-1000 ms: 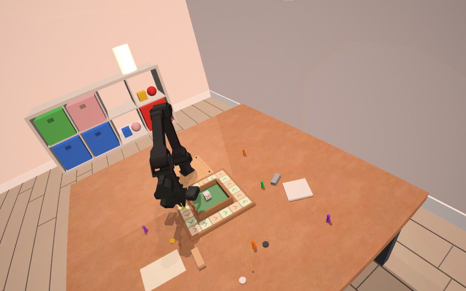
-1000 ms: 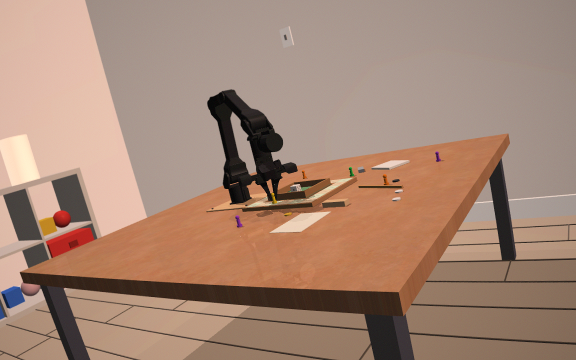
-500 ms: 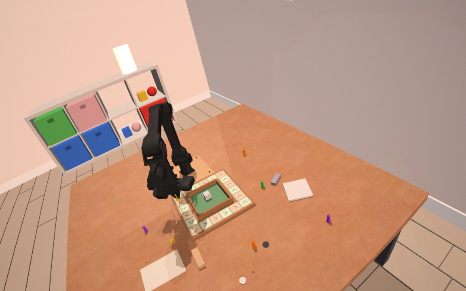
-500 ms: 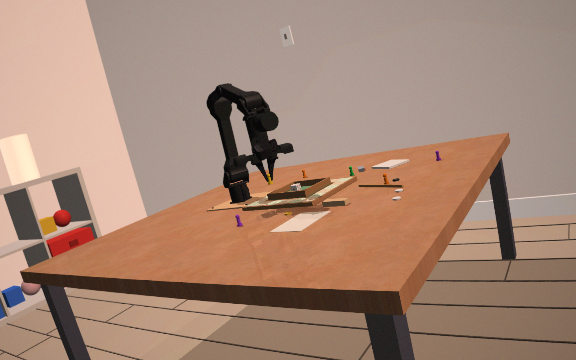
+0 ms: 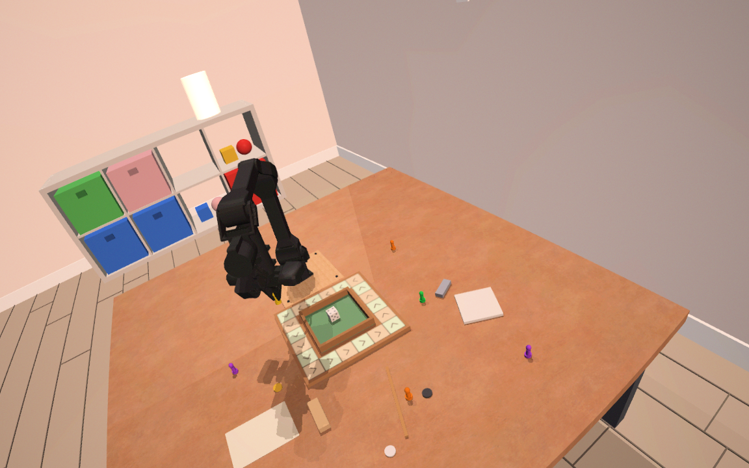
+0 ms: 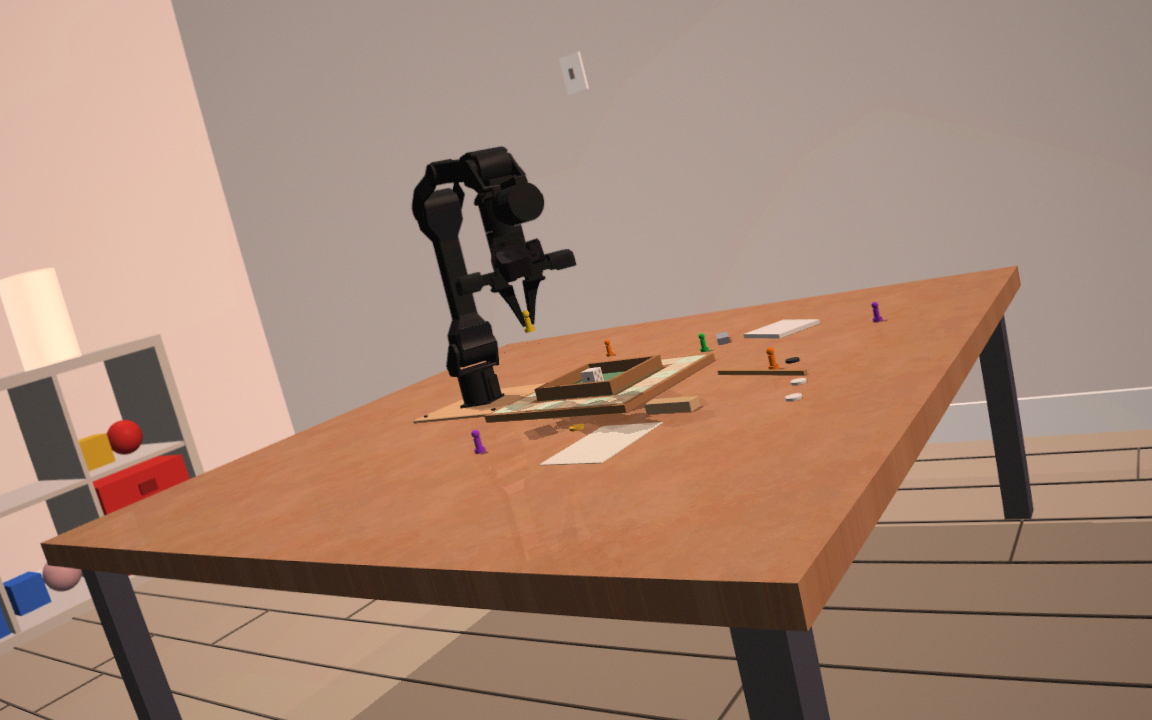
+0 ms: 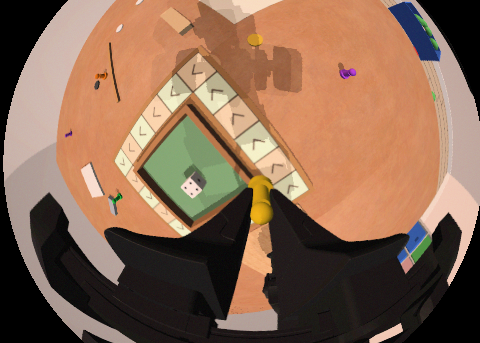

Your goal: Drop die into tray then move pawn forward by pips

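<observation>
The white die lies 12 cm below my gripper tip, 11 cm to the left of it and 3 cm ahead of it. Also, from my gripper tip: yellow disc (14 cm below, 12 cm to the right, 10 cm ahead); then green dice tray (14 cm below, 11 cm to the left, 5 cm ahead); then yellow pawn (1 cm above).
</observation>
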